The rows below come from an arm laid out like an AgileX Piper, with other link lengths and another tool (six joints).
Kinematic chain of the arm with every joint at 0, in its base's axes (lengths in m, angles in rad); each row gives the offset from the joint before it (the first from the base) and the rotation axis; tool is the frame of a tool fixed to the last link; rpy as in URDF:
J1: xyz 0 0 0.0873 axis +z
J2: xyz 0 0 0 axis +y
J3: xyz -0.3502 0 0.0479 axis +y
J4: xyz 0.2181 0 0.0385 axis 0.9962 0 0.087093
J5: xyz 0 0 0 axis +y
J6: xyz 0.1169 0 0.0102 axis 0.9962 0 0.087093
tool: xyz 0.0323 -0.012 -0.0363 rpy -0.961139 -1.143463 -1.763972
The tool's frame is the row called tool.
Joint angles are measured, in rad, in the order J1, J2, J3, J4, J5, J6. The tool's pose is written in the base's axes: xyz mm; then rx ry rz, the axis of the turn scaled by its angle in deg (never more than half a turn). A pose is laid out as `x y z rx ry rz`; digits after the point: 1 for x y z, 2 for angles.
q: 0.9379 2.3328 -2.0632 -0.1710 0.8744 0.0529
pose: 343.3 411.8 143.3 -136.27 -46.06 -28.66
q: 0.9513 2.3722 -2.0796 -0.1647 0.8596 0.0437
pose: 341.2 422.3 126.8 -135.96 -47.52 -27.51
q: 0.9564 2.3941 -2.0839 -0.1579 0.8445 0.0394
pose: 340.4 427.6 116.3 -135.67 -47.99 -26.87
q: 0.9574 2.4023 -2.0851 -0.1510 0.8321 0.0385
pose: 340.4 430.3 112.4 -135.20 -47.87 -26.79
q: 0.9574 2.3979 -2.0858 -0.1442 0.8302 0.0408
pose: 339.7 431.1 114.8 -134.75 -47.35 -26.90
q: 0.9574 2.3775 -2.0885 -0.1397 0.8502 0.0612
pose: 336.8 429.0 125.6 -134.74 -45.45 -27.05
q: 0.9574 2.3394 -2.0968 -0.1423 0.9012 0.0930
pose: 331.7 422.5 146.2 -135.40 -42.80 -27.27
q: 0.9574 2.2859 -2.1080 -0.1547 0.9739 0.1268
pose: 325.0 411.2 174.9 -136.50 -40.18 -27.89
